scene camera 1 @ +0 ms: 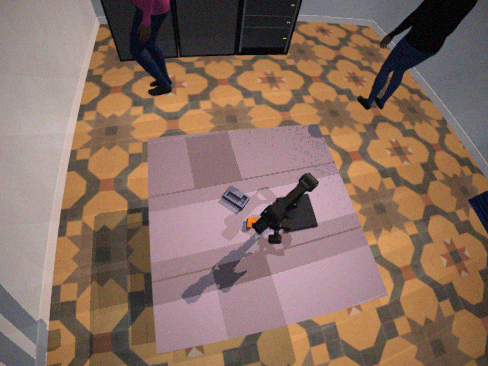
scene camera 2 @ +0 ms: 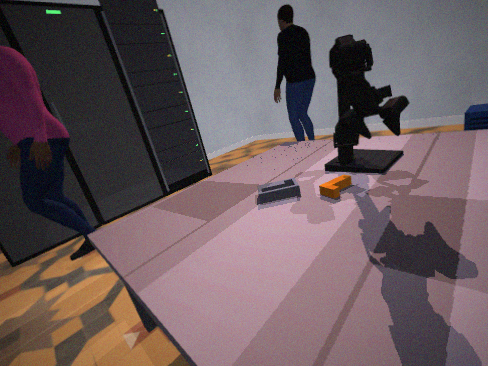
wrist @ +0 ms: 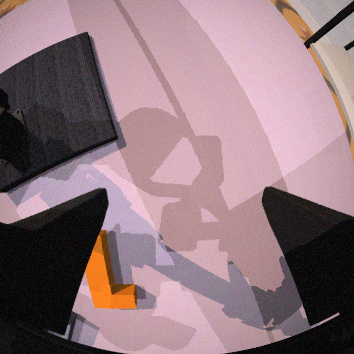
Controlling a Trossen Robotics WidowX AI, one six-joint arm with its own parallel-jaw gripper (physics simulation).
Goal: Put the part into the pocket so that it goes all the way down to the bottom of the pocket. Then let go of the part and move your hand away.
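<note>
The orange angled part lies on the table, apart from the pocket block. In the wrist view the left finger hides some of it. The grey block with the pocket stands a short way from the part, its slot facing up and no part in it. My gripper is wide open and empty, raised above the table. In the wrist view the part lies below, toward the left finger and not midway between the fingers. The fingers are hard to make out in scene camera 1.
The arm's dark base plate sits on the pink table near the part. Shadows of the arm cross the table. Two people and dark server cabinets stand beyond the table.
</note>
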